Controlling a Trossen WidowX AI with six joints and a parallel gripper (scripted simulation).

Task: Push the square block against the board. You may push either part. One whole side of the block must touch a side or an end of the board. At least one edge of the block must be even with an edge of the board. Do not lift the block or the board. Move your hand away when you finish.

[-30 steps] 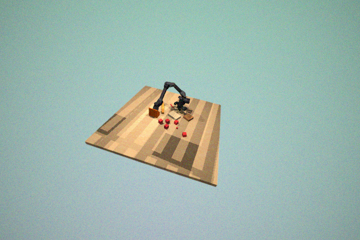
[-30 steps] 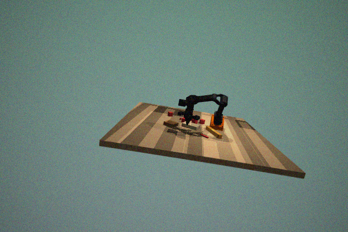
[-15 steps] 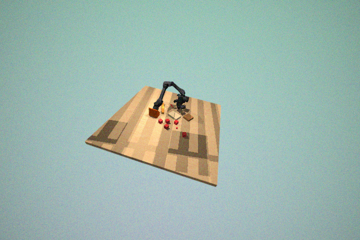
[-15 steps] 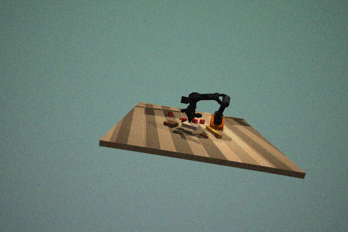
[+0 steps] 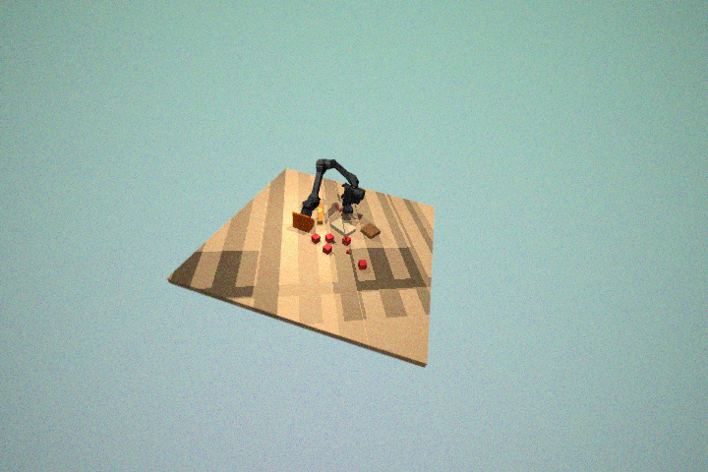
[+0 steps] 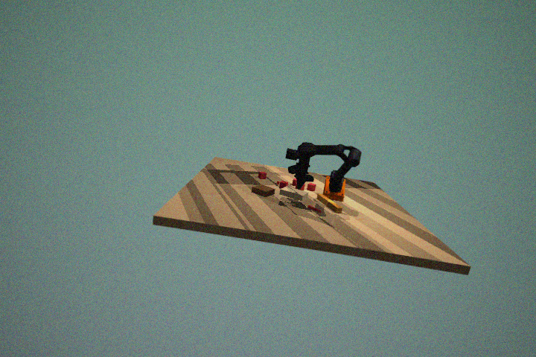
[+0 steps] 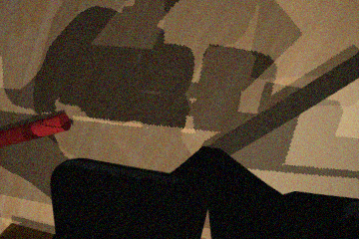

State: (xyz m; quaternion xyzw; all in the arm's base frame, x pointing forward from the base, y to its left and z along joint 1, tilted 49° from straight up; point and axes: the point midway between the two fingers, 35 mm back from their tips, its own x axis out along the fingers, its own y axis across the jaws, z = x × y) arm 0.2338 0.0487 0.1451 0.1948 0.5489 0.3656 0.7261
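The pale flat board lies 1 cm ahead of my gripper tip, 9 cm to the right of it and 5 cm below it. From my gripper tip the other things lie so: flat brown square block: 19 cm ahead, 5 cm to the right, 5 cm below; thin red piece: 8 cm behind, 12 cm to the left, 6 cm below; yellow-brown bar: 18 cm behind, 1 cm to the left, 5 cm below.
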